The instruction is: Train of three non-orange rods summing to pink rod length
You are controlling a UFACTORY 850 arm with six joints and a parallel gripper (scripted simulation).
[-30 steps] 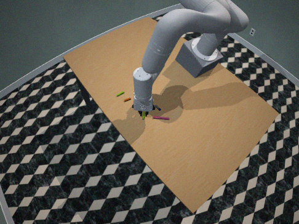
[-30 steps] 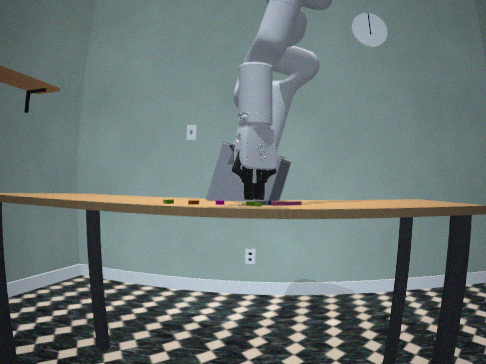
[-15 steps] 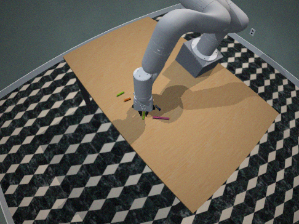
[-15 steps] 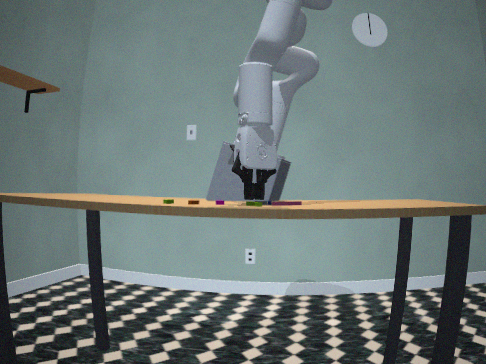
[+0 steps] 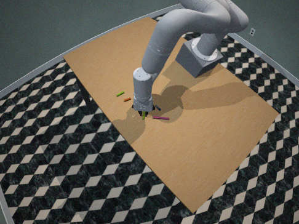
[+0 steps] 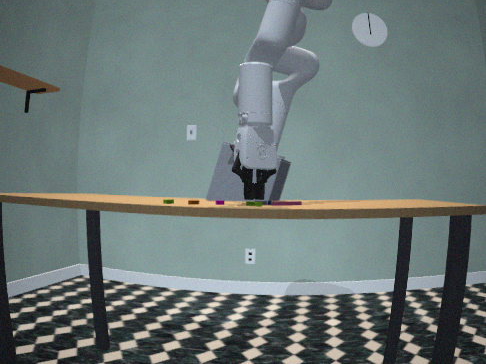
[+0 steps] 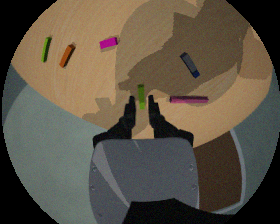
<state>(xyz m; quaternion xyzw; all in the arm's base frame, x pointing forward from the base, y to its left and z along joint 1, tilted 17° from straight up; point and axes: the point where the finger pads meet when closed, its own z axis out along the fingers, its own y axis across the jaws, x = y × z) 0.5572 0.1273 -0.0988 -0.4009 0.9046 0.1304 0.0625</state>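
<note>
Now: hand 10 cm past the grey rod and 3 cm above it. The rest, counted from my hand: magenta rod (9 cm to the right, 4 cm behind, 3 cm below); then pink rod (7 cm to the left, 7 cm behind, 3 cm below); then blue rod (10 cm behind, 3 cm below, 2 cm to the left).
</note>
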